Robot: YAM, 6 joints.
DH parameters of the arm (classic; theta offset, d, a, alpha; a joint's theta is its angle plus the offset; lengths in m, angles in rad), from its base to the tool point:
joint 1: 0 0.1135 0.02 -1.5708
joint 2: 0 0 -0.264 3.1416
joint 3: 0.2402 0 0.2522 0
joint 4: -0.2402 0 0.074 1.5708
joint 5: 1.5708 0 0 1.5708
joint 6: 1.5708 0.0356 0 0
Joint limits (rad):
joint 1: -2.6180..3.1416
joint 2: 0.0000..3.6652
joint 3: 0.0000..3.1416
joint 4: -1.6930..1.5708
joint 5: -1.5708..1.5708
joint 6: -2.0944..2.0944
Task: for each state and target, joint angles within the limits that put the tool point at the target. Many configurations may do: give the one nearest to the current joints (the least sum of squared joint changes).
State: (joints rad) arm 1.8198 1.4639 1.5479 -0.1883 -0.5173 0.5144
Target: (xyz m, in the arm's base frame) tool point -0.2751 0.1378 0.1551
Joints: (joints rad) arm 2.6131 1.6733 0.9095 -0.3938 -0.5866 0.5144
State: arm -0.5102 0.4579 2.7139 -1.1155 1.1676 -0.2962
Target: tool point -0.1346 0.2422 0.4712
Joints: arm -1.1783 0.4076 2.2983 -1.4386 1.1002 -0.2962
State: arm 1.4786 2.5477 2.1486 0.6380 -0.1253 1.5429
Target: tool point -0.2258 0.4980 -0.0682
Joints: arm 1.9862 2.9339 1.8768 0.5577 -0.1588 1.5429
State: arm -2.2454 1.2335 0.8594 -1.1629 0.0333 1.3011
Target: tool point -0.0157 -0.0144 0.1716
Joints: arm -2.2904 0.6098 0.4128 -1.6930 0.0651 1.3011
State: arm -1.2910 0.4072 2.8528 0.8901 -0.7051 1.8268
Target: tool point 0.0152 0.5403 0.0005
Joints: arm -1.5542 0.0682 3.1416 1.1379 -0.7462 1.8268
